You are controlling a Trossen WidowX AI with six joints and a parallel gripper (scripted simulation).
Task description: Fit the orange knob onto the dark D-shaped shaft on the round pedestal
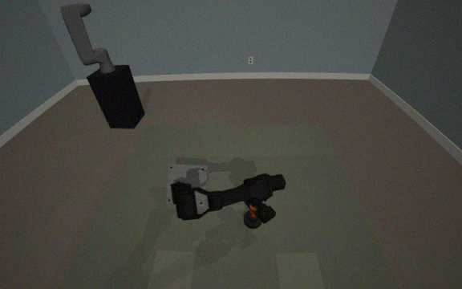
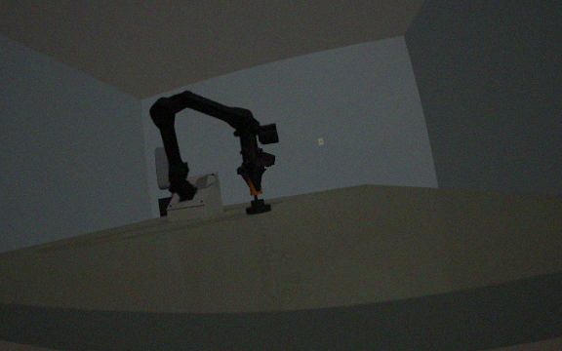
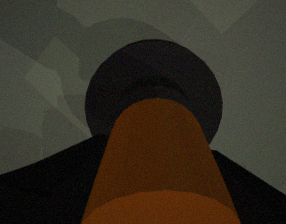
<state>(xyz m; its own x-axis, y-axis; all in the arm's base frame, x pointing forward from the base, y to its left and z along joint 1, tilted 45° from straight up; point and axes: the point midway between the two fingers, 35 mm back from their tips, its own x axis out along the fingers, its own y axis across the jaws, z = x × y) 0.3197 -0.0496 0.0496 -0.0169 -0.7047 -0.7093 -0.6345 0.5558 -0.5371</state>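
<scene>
Now: the orange knob 20 mm above my gripper tip. From my gripper tip the other things lie so: dark pedestal: 40 mm below.
</scene>
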